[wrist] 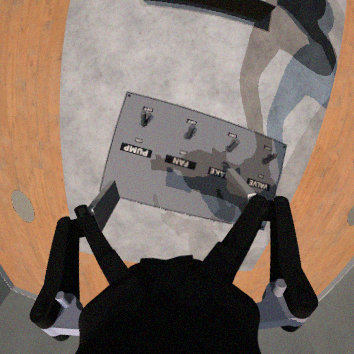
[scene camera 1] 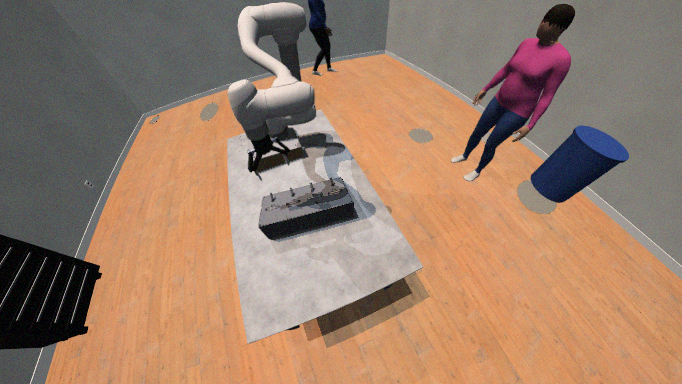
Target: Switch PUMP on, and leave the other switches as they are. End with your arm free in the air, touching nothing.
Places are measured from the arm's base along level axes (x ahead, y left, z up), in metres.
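Where they show: gripper, fingertip midpoint: [wrist: 170,183] [scene camera 1: 274,171]; arm's base at its link origin: [scene camera 1: 277,134].
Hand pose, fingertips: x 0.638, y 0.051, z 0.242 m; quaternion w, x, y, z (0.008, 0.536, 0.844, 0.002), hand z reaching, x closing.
Each offset is from my fingertips to the top centre of the thing. Level surfaces: height alone.
The grey switch panel [scene camera 1: 345,210] [wrist: 120,175] lies on the table with four levers in a row. The PUMP lever {dy -0.092, dx -0.038, dz -0.212 m} [scene camera 1: 272,197] [wrist: 145,118] is at the left end and leans toward its OFF plate. The FAN lever {dy +0.028, dx -0.044, dz -0.212 m} [scene camera 1: 293,192] [wrist: 190,130], BRAKE lever {dy +0.148, dx -0.049, dz -0.212 m} [scene camera 1: 311,188] [wrist: 232,144] and VALVE lever {dy +0.268, dx -0.055, dz -0.212 m} [scene camera 1: 331,183] [wrist: 269,158] also appear to lean toward OFF. My gripper [scene camera 1: 273,170] [wrist: 170,183] is open and empty, in the air behind the panel's left part in the scene view, touching no lever. Its right finger covers part of the panel in the wrist view.
A dark-sided box [scene camera 1: 277,159] [wrist: 215,11] stands on the table {dz -0.338 m} [scene camera 1: 280,295] [wrist: 100,65] behind the panel, under the arm. Arm shadows cross the panel. A person in pink [scene camera 1: 532,75] and a blue barrel [scene camera 1: 575,165] are at the right. Another person [scene camera 1: 318,22] stands behind.
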